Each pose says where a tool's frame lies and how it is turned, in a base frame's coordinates. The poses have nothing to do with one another.
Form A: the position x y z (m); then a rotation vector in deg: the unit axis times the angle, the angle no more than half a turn.
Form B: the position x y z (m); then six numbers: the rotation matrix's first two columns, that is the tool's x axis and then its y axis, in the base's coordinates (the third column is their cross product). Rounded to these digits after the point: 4 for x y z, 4 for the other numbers.
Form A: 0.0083 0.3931 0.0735 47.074 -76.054 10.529
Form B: 0.0083 0.3931 0.0735 0.2724 -0.3250 0.9056 -0.5588 0.7128 0.4239
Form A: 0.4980 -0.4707 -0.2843 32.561 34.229 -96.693
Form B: 0.4980 -0.4707 -0.2843 -0.1834 -0.7310 -0.6573 0.9817 -0.1709 -0.0839
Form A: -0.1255 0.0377 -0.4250 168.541 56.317 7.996
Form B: -0.1255 0.0377 -0.4250 0.7956 0.6014 0.0734 0.5981 -0.7989 0.0635
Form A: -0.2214 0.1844 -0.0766 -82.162 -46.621 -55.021
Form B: -0.2214 0.1844 -0.0766 0.4208 -0.0484 0.9058 0.9015 -0.0888 -0.4236
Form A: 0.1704 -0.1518 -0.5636 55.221 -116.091 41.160
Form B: 0.1704 -0.1518 -0.5636 -0.4212 -0.3849 0.8212 -0.8162 0.5556 -0.1583
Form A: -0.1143 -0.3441 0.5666 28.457 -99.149 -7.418
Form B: -0.1143 -0.3441 0.5666 -0.1388 -0.3948 0.9082 -0.2553 0.9004 0.3524
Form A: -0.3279 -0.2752 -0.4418 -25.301 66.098 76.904
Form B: -0.3279 -0.2752 -0.4418 -0.1773 0.5209 -0.8350 -0.9038 0.2496 0.3476
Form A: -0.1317 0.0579 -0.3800 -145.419 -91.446 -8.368
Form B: -0.1317 0.0579 -0.3800 0.4326 0.8880 0.1560 0.9015 -0.4276 -0.0664
